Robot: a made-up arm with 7 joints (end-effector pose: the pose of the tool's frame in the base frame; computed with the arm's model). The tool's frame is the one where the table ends.
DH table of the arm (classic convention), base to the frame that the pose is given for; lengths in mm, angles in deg. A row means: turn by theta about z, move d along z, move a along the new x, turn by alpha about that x. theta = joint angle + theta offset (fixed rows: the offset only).
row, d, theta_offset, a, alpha
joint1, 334, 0, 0, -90
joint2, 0, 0, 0, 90
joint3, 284, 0, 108, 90
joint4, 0, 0, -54, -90
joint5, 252, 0, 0, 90
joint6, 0, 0, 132, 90
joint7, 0, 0, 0, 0
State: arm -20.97 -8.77 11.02 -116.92 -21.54 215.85 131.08
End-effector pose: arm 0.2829 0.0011 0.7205 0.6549 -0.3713 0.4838 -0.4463
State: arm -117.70 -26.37 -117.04 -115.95 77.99 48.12 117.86
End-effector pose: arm -0.2959 0.3611 0.4254 0.7925 0.4485 0.1376 -0.3897
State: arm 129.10 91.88 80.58 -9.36 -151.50 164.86 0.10
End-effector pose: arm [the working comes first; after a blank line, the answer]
Working (the frame after each row of the table, in the pose's form):
after joint1: 0.0000 0.0000 0.3340 0.3039 -0.3039 -0.6385 0.6385
after joint2: 0.0000 0.0000 0.3340 0.2988 -0.6489 0.3088 0.6279
after joint3: -0.2613 0.1526 0.3070 0.0828 -0.3347 0.9386 0.0121
after joint4: -0.2263 0.1928 0.3154 0.2310 0.3491 -0.6384 -0.6459
after joint5: -0.4142 0.3600 0.3006 0.9008 -0.0959 0.1426 0.3989
after joint6: -0.5216 0.2948 0.3410 0.2867 0.1047 -0.7490 -0.5881

-0.5216 0.2948 0.3410 0.2872 0.1040 -0.7491 -0.5878
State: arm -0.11 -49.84 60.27 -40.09 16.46 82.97 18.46
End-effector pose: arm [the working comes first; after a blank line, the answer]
Working (the frame after each row of the table, in the pose's form):
after joint1: 0.0000 0.0000 0.3340 0.7071 -0.7071 0.0007 -0.0007
after joint2: 0.0000 0.0000 0.3340 0.9069 -0.0004 -0.4214 -0.0009
after joint3: -0.1823 0.0941 0.5581 0.7047 0.4051 0.0639 0.5789
after joint4: -0.2222 0.0583 0.5649 0.8621 -0.3548 -0.0732 0.3544
after joint5: -0.3173 0.1994 0.7507 0.8232 0.3117 0.3200 0.3505
after joint6: -0.3579 0.2853 0.8423 0.0431 -0.5868 -0.5948 -0.5477

-0.3579 0.2853 0.8423 0.1304 -0.6746 -0.4929 -0.5337
